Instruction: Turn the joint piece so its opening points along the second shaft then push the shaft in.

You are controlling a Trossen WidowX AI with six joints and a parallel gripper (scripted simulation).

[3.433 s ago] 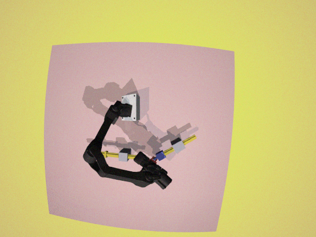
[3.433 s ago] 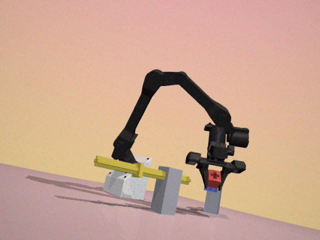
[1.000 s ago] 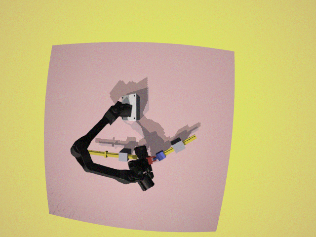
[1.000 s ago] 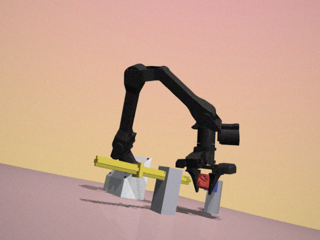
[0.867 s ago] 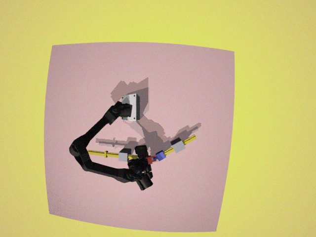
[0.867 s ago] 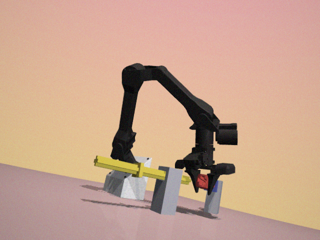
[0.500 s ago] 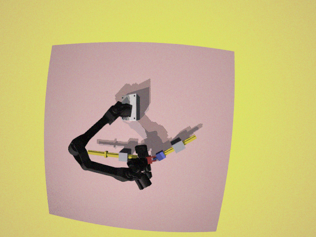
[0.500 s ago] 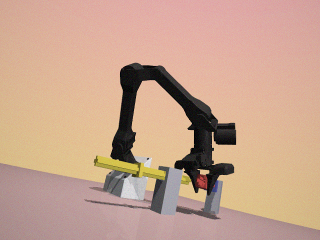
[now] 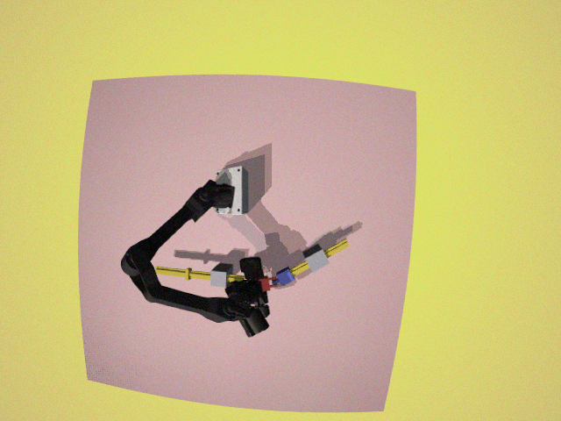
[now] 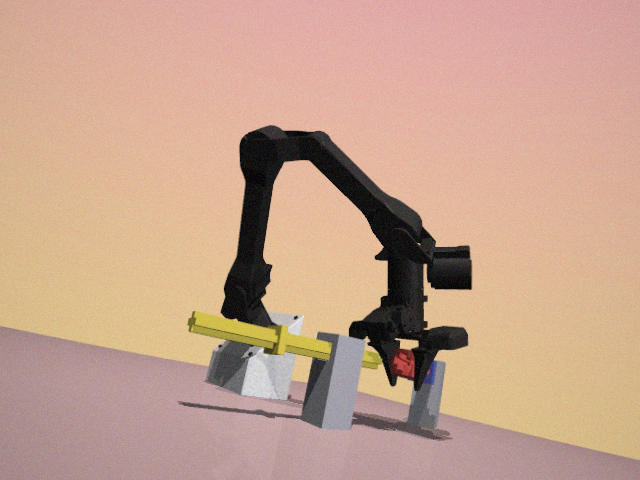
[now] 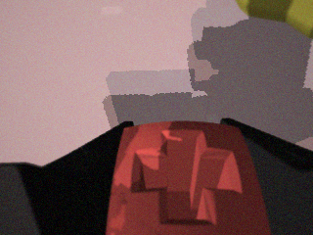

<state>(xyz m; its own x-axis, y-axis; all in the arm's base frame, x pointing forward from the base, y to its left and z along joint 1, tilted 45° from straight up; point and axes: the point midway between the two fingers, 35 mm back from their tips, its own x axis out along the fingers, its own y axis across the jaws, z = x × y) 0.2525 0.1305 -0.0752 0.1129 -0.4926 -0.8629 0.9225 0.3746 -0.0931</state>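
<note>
Right now my gripper tip is 4 cm below the red joint piece and 1 cm to the right of it.
</note>
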